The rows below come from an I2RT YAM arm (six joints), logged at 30 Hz.
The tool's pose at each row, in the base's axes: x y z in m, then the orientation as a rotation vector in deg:
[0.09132 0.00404 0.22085 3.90 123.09 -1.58]
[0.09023 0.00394 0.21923 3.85 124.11 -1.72]
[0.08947 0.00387 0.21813 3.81 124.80 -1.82]
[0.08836 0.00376 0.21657 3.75 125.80 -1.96]
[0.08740 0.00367 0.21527 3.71 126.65 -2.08]
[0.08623 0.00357 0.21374 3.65 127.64 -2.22]
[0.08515 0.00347 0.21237 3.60 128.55 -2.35]
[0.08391 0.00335 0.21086 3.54 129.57 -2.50]
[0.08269 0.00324 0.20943 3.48 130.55 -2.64]
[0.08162 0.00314 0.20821 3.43 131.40 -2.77]
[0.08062 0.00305 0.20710 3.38 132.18 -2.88]
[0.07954 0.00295 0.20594 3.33 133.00 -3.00]
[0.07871 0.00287 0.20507 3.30 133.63 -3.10]
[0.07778 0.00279 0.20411 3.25 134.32 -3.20]
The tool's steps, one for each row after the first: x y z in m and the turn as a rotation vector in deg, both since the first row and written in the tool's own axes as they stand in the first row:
[0.00195 -0.00018 -0.00002 0.09 1.02 -0.12]
[0.00328 -0.00030 -0.00005 0.15 1.70 -0.21]
[0.00519 -0.00048 -0.00012 0.24 2.70 -0.34]
[0.00680 -0.00064 -0.00021 0.32 3.55 -0.44]
[0.00871 -0.00082 -0.00035 0.40 4.53 -0.56]
[0.01044 -0.00099 -0.00050 0.49 5.44 -0.67]
[0.01238 -0.00120 -0.00070 0.58 6.45 -0.80]
[0.01424 -0.00139 -0.00093 0.66 7.43 -0.92]
[0.01584 -0.00156 -0.00116 0.74 8.28 -1.03]
[0.01731 -0.00172 -0.00138 0.81 9.06 -1.13]
[0.01887 -0.00189 -0.00165 0.88 9.87 -1.23]
[0.02005 -0.00203 -0.00186 0.94 10.50 -1.30]
[0.02135 -0.00217 -0.00211 1.00 11.19 -1.39]

